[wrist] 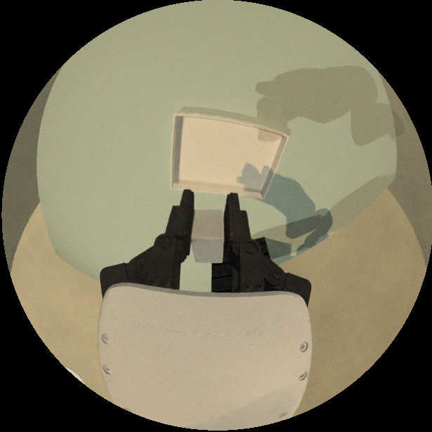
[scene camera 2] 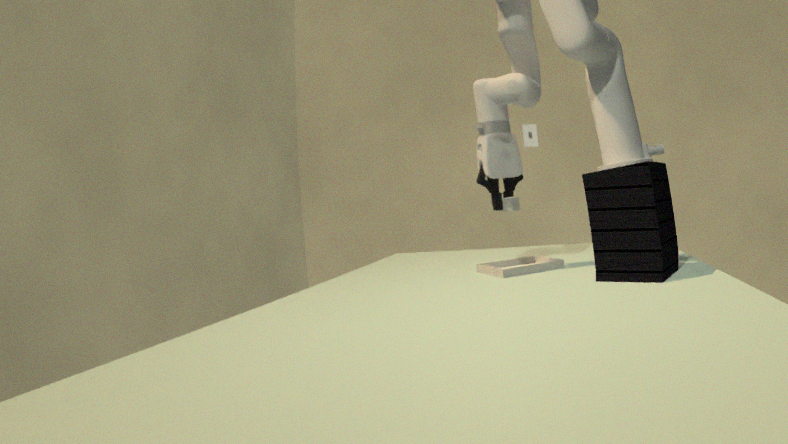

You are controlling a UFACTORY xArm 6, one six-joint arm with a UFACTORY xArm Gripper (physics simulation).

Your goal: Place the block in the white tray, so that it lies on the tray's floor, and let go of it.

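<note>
A light grey block is held between the black fingers of my gripper, which is shut on it. Gripper and block hang well above the table, with a clear gap down to the tray in the scene view. The white tray lies flat on the table. In the wrist view the tray's inside shows beyond the fingertips, with a shadow on part of its floor, and the block shows on the near side of the tray's near wall.
The black ribbed base block under the arm stands on the table, to the right of the tray in the scene view. Part of it shows behind the right finger in the wrist view. Arm shadows lie on the table near the tray.
</note>
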